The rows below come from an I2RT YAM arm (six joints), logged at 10 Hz.
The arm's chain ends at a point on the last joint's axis. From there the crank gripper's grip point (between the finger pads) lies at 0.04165 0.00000 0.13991 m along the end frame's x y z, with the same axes.
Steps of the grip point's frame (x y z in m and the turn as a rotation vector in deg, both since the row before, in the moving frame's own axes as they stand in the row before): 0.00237, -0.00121, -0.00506, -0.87, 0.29, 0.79; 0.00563, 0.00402, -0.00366, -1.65, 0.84, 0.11; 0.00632, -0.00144, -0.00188, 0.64, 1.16, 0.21; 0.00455, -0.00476, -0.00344, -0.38, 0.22, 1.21; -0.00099, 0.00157, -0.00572, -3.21, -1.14, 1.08; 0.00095, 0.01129, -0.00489, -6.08, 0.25, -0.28; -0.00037, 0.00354, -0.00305, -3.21, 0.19, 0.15; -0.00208, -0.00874, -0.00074, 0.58, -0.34, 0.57
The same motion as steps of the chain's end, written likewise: 0.00168, -0.00391, -0.00483, -0.87, 0.29, 0.79; 0.00359, -0.00008, -0.00298, -1.65, 0.84, 0.11; 0.00349, -0.00004, -0.00100, 0.64, 1.16, 0.21; 0.00403, -0.00657, -0.00327, -0.38, 0.22, 1.21; 0.00188, -0.00704, -0.00628, -3.21, -1.14, 1.08; 0.00031, -0.00331, -0.00393, -6.08, 0.25, -0.28; -0.00082, -0.00440, -0.00269, -3.21, 0.19, 0.15; -0.00125, -0.00773, -0.00098, 0.58, -0.34, 0.57
